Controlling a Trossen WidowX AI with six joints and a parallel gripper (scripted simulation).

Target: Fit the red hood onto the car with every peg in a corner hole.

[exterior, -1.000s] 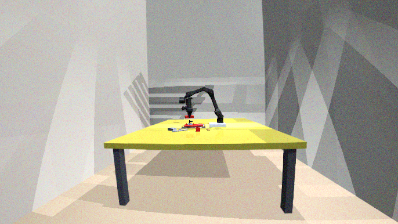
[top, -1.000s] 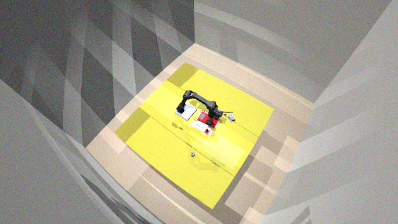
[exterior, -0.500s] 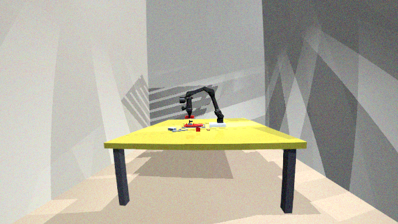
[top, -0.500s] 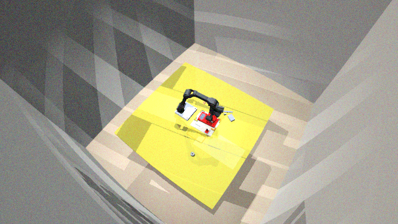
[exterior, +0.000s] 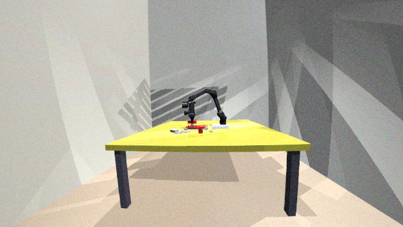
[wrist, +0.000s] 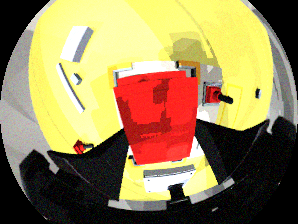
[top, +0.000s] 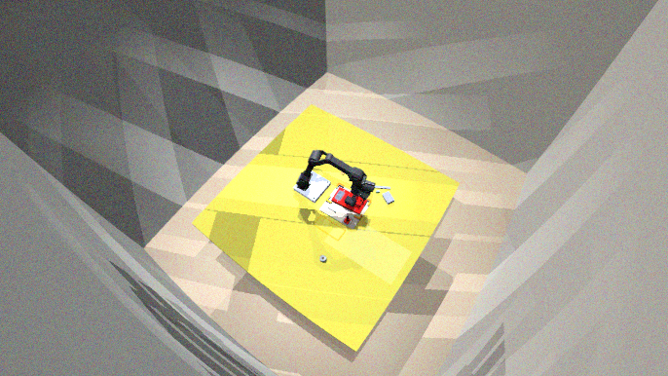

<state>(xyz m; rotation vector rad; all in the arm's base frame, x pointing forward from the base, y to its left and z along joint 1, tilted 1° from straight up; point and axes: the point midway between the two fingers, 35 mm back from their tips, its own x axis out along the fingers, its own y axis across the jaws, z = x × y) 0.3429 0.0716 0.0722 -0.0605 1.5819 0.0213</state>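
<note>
Right now my gripper tip is 40 mm past the white jig, 30 mm to the left of it and 60 mm above it. The rest, counted from my gripper tip: peach piece 190 mm behind, 180 mm to the left, 70 mm below; then red hood 10 mm above.
</note>
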